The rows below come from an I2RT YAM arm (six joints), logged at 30 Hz.
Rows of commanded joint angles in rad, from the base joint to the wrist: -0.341, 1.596, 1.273, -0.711, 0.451, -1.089; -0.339, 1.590, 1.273, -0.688, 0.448, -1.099; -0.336, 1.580, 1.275, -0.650, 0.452, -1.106; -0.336, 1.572, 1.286, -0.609, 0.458, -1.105; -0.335, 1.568, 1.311, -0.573, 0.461, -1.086; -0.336, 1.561, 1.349, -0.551, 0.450, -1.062; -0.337, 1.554, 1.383, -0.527, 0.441, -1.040; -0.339, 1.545, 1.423, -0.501, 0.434, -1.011; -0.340, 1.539, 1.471, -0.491, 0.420, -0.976; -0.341, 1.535, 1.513, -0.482, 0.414, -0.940; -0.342, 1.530, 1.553, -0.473, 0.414, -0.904; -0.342, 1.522, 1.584, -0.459, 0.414, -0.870; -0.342, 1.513, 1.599, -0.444, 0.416, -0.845; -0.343, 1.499, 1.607, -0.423, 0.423, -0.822; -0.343, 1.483, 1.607, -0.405, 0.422, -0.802; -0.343, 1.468, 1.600, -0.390, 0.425, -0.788; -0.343, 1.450, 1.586, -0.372, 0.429, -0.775; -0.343, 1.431, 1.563, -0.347, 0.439, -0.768; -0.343, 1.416, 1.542, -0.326, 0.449, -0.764; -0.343, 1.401, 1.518, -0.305, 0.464, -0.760; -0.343, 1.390, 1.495, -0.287, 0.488, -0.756; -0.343, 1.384, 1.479, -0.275, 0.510, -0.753
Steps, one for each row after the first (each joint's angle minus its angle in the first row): 0.002, -0.006, 0.000, 0.023, -0.003, -0.010; 0.005, -0.016, 0.002, 0.061, 0.001, -0.017; 0.005, -0.024, 0.013, 0.102, 0.007, -0.016; 0.006, -0.028, 0.038, 0.138, 0.010, 0.003; 0.005, -0.035, 0.076, 0.160, -0.001, 0.027; 0.004, -0.042, 0.110, 0.184, -0.010, 0.049; 0.002, -0.051, 0.150, 0.210, -0.017, 0.078; 0.001, -0.057, 0.198, 0.220, -0.031, 0.113; 0.000, -0.061, 0.240, 0.229, -0.037, 0.149; -0.001, -0.066, 0.280, 0.238, -0.037, 0.185; -0.001, -0.074, 0.311, 0.252, -0.037, 0.219; -0.001, -0.083, 0.326, 0.267, -0.035, 0.244; -0.002, -0.097, 0.334, 0.288, -0.028, 0.267; -0.002, -0.113, 0.334, 0.306, -0.029, 0.287; -0.002, -0.128, 0.327, 0.321, -0.026, 0.301; -0.002, -0.146, 0.313, 0.339, -0.022, 0.314; -0.002, -0.165, 0.290, 0.364, -0.012, 0.321; -0.002, -0.180, 0.269, 0.385, -0.002, 0.325; -0.002, -0.195, 0.245, 0.406, 0.013, 0.329; -0.002, -0.206, 0.222, 0.424, 0.037, 0.333; -0.002, -0.212, 0.206, 0.436, 0.059, 0.336
